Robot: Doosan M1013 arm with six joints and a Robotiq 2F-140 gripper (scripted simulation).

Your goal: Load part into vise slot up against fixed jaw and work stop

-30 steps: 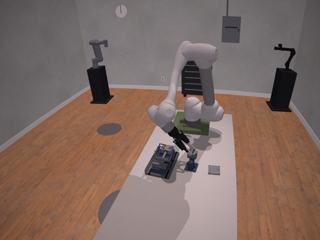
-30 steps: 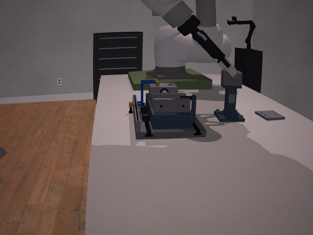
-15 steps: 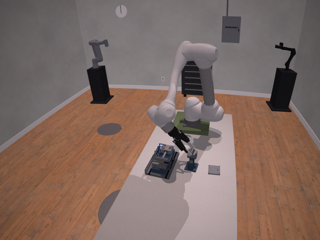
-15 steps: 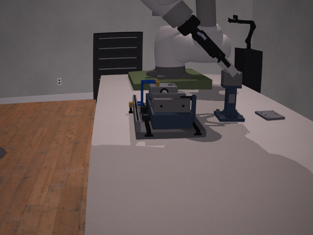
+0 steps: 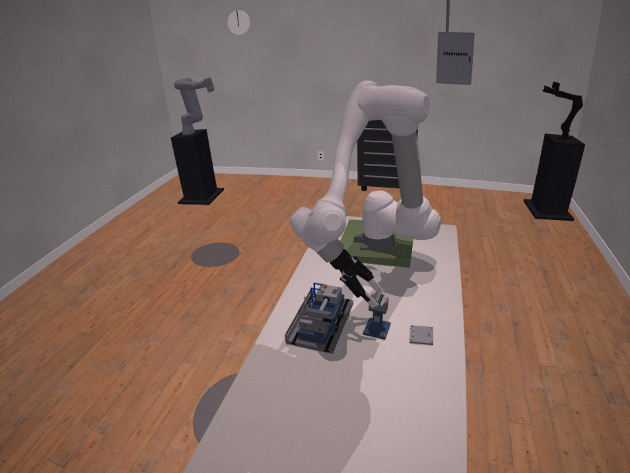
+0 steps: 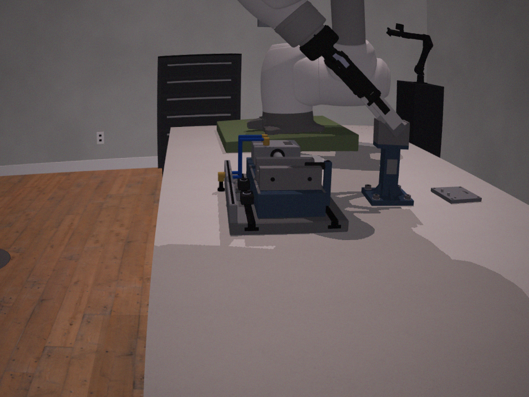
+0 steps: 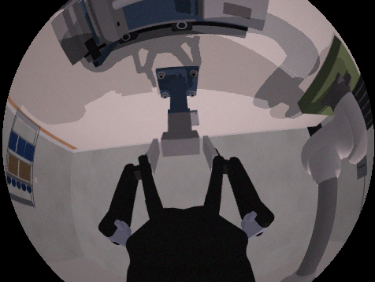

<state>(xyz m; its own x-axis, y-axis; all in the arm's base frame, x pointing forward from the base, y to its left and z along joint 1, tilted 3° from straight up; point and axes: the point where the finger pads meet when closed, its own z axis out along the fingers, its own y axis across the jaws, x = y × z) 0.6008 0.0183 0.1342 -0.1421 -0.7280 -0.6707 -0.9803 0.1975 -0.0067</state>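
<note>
My hand is 20 mm to the right of the grey part and 20 mm above it. The rest, counted from my hand: vise: 10 mm behind, 200 mm to the right, 140 mm below.
</note>
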